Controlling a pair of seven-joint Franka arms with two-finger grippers.
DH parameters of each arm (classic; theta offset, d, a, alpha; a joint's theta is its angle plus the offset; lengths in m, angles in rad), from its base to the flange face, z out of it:
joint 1: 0 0.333 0 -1.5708
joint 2: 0 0 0 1.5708
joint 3: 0 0.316 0.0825 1.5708
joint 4: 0 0 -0.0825 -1.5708
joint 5: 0 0.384 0 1.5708
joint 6: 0 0 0.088 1.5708
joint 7: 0 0.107 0 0
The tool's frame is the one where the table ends.
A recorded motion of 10 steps. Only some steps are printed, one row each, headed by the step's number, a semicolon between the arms.
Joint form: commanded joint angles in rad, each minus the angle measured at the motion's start. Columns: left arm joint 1, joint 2, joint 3, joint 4, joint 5, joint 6, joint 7; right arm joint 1, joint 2, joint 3, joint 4, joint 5, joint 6, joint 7.
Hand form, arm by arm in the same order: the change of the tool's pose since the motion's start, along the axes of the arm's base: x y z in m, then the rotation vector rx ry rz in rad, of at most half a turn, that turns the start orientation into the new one. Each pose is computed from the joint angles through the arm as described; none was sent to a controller.
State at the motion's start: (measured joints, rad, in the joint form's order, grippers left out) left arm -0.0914 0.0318 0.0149 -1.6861 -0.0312 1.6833 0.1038; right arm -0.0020 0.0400 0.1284 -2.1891 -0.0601 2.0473 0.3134
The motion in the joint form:
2: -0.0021 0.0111 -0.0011 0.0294 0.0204 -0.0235 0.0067; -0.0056 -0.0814 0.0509 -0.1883 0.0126 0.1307 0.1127
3: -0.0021 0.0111 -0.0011 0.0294 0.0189 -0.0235 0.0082; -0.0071 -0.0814 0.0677 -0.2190 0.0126 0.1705 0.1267
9: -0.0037 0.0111 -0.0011 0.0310 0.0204 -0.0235 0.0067; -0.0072 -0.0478 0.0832 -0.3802 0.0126 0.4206 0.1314
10: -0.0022 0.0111 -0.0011 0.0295 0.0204 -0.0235 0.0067; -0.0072 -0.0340 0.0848 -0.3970 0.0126 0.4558 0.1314
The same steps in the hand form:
2: 0.0024 -0.0001 0.0056 0.0203 0.0035 -0.0132; -0.0460 0.0173 -0.0290 -0.0130 -0.0302 -0.0686
3: 0.0023 -0.0002 0.0056 0.0188 0.0036 -0.0145; -0.0526 0.0236 -0.0386 -0.0124 -0.0399 -0.0658
9: 0.0024 -0.0010 0.0064 0.0202 0.0019 -0.0148; -0.0847 0.0261 -0.0960 0.0152 -0.0909 -0.0480
10: 0.0024 -0.0002 0.0057 0.0203 0.0034 -0.0133; -0.0885 0.0265 -0.1051 0.0206 -0.0947 -0.0457

